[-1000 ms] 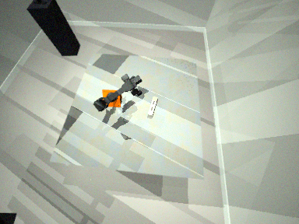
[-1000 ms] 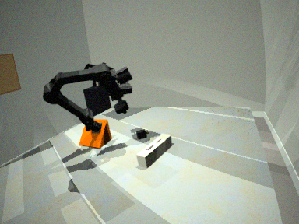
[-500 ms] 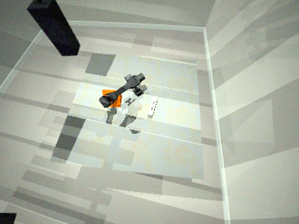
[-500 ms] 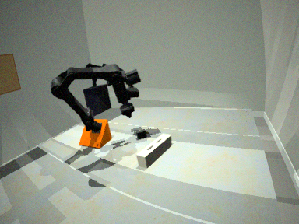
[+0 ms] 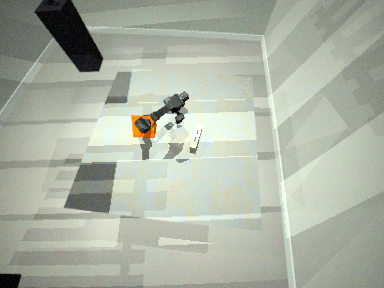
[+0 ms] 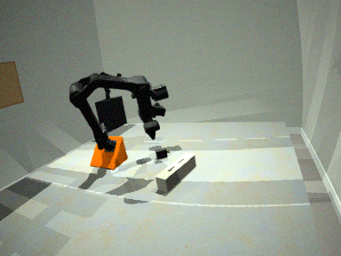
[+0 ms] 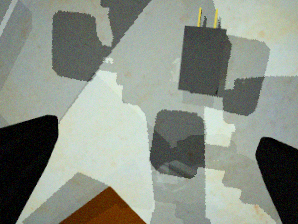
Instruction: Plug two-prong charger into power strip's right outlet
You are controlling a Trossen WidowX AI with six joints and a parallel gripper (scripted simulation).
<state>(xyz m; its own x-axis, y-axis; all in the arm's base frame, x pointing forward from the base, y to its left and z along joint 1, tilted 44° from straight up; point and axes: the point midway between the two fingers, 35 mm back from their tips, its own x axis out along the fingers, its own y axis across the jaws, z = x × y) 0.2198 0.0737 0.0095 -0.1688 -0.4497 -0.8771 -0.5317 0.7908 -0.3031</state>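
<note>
My gripper tip is 4 cm short of the two-prong charger, 2 cm to the right of it and 10 cm above it.
</note>
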